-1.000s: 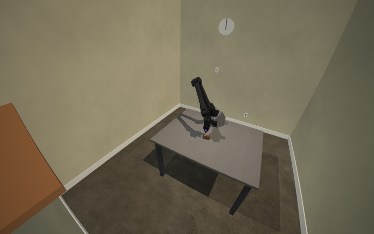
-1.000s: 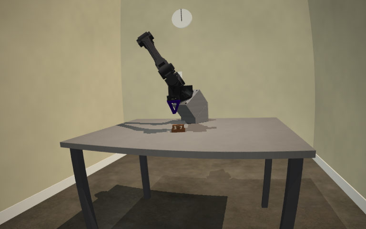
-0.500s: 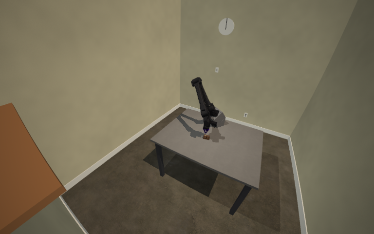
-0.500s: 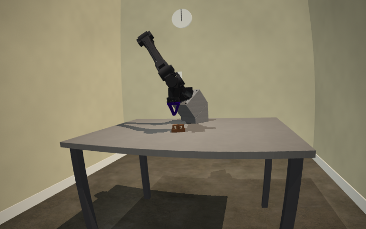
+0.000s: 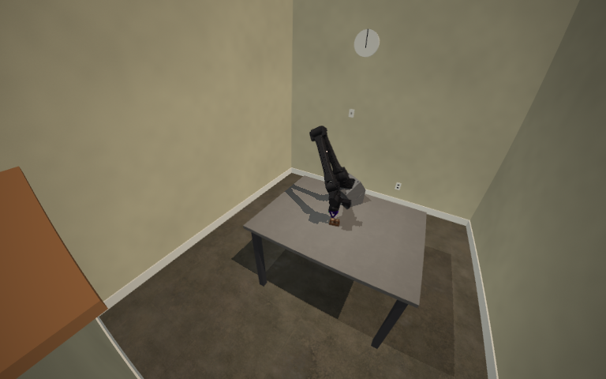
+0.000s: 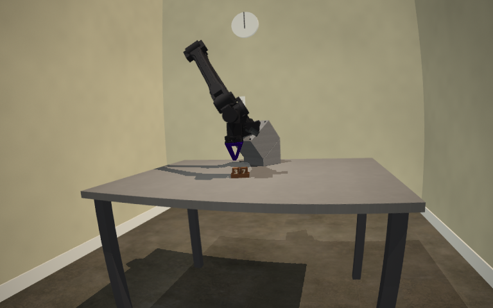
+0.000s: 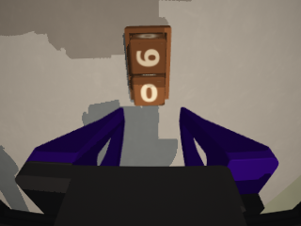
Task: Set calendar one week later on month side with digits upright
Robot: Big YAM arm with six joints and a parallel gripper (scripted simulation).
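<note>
My gripper is now 70 mm above the brown tray, 20 mm to the right of it and 10 mm past it.
</note>
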